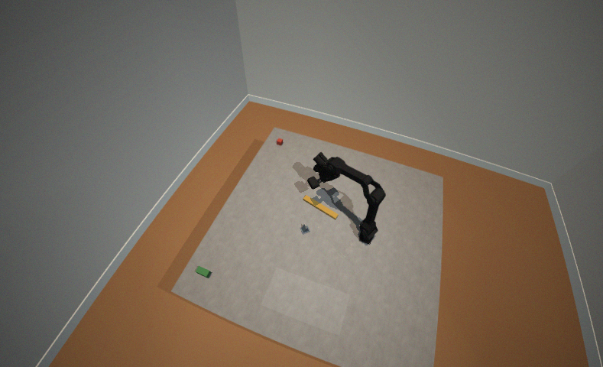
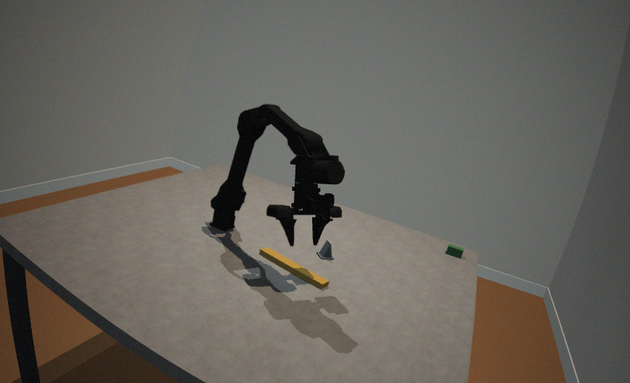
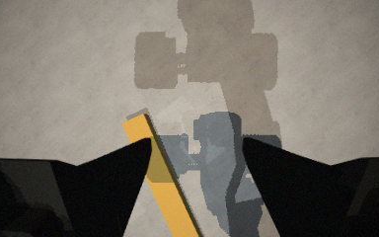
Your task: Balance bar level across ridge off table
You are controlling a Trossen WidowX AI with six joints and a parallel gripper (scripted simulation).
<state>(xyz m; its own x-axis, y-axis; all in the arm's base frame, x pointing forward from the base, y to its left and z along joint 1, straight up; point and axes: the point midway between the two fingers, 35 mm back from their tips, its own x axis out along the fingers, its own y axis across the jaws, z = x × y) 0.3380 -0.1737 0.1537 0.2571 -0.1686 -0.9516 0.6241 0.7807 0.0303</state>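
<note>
My gripper tip is 110 mm above the yellow bar, 90 mm to the right of it and 40 mm past it. Round my gripper tip: green block: 680 mm to the left, 390 mm ahead, 100 mm below; small red cube: 390 mm ahead, 320 mm to the right, 100 mm below.
</note>
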